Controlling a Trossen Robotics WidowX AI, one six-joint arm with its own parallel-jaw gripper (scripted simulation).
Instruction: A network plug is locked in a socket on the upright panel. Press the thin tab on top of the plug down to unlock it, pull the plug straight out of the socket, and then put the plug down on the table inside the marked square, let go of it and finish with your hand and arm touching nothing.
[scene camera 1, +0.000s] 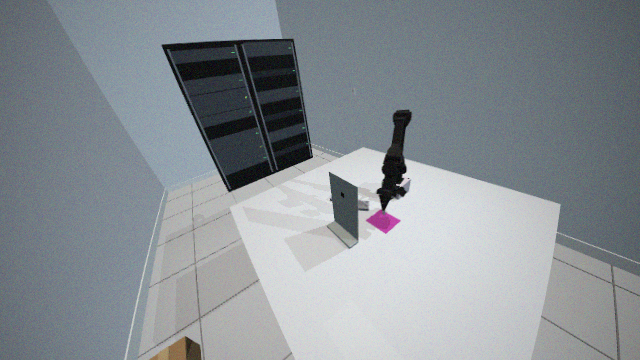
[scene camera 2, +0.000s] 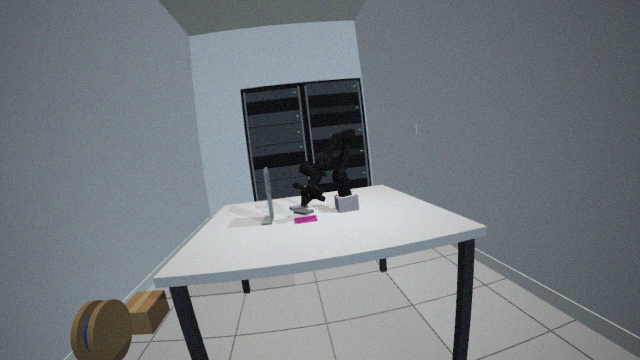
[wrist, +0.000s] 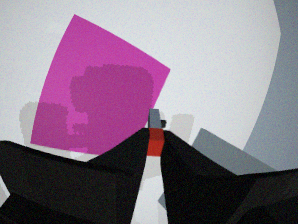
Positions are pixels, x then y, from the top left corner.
Labels:
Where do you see a grey panel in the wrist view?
225, 154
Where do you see my gripper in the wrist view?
At 154, 135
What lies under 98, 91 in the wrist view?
A magenta marked square.

